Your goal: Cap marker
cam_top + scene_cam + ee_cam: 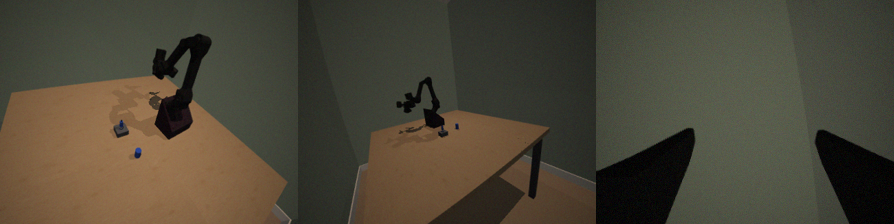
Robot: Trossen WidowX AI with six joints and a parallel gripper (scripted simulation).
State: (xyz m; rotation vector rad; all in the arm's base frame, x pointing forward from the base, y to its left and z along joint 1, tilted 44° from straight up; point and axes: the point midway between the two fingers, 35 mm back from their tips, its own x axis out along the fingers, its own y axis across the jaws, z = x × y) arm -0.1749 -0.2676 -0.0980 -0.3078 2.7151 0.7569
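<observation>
Now: gripper tip 47 cm short of the blue cap, 37 cm to the right of it and 25 cm above it. Round my gripper tip: holder block 48 cm ahead, 26 cm below, 19 cm to the left.
</observation>
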